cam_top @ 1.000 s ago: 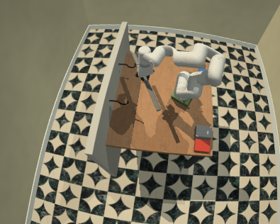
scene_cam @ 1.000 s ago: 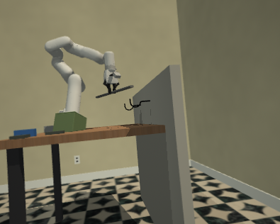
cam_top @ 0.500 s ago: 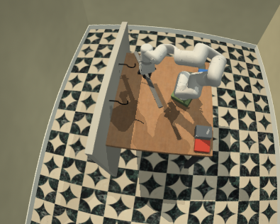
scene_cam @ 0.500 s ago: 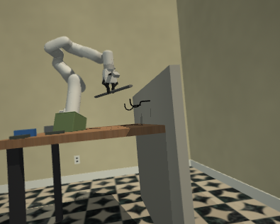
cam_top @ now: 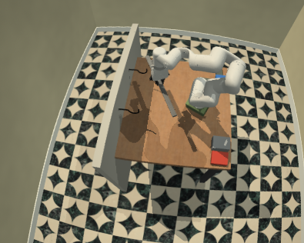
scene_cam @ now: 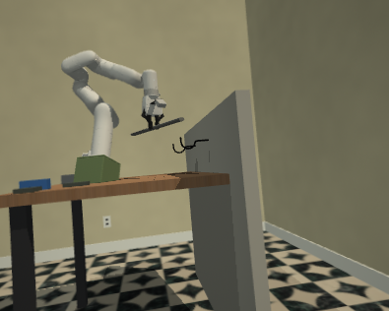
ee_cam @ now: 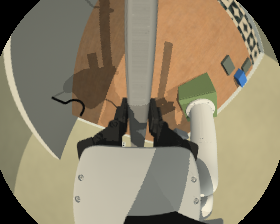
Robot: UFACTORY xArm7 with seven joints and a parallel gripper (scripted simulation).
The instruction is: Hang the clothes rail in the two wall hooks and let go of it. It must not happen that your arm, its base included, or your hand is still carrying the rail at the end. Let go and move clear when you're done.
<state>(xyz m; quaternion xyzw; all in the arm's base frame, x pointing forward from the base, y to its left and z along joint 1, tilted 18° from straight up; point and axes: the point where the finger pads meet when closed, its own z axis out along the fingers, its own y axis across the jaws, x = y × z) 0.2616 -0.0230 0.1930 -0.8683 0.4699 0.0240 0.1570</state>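
Right now the clothes rail is 1 cm below my hand. Also, from my hand: grey wall panel 50 cm below, 27 cm ahead, 3 cm to the left; then grey box 49 cm behind, 24 cm below, 22 cm to the left; then blue block 44 cm behind, 35 cm to the right, 25 cm below.
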